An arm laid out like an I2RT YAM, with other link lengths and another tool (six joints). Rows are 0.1 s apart.
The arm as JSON. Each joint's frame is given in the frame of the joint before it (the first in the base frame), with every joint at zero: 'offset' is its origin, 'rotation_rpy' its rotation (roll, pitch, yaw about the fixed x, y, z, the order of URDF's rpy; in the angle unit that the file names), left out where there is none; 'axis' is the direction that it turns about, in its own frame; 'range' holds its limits. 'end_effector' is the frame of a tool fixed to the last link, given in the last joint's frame.
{
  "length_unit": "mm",
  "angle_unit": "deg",
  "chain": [
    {
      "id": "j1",
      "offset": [
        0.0,
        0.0,
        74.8
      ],
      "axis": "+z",
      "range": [
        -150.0,
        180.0
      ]
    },
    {
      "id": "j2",
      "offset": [
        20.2,
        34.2,
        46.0
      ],
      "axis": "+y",
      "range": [
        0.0,
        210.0
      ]
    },
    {
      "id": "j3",
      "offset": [
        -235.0,
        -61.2,
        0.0
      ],
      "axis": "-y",
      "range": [
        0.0,
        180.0
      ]
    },
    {
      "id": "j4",
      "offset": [
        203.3,
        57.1,
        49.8
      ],
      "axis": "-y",
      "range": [
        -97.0,
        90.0
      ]
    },
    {
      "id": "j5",
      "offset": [
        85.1,
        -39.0,
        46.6
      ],
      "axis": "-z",
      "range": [
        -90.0,
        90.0
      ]
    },
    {
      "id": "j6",
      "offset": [
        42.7,
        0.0,
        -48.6
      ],
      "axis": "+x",
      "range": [
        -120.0,
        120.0
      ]
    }
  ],
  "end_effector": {
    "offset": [
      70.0,
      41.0,
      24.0
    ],
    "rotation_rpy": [
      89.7,
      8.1,
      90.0
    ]
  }
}
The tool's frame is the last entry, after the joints.
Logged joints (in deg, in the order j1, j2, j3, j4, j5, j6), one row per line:
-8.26 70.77 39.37 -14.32 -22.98 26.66
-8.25 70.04 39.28 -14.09 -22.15 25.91
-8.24 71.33 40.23 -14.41 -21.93 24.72
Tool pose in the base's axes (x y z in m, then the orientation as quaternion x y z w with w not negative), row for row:
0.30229 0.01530 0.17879 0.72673 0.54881 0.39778 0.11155
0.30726 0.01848 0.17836 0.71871 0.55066 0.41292 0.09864
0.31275 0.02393 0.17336 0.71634 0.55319 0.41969 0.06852
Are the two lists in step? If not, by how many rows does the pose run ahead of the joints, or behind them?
The pose runs 2 rows ahead of the joints: the pose in row i belongs to the joints in row i + 2.
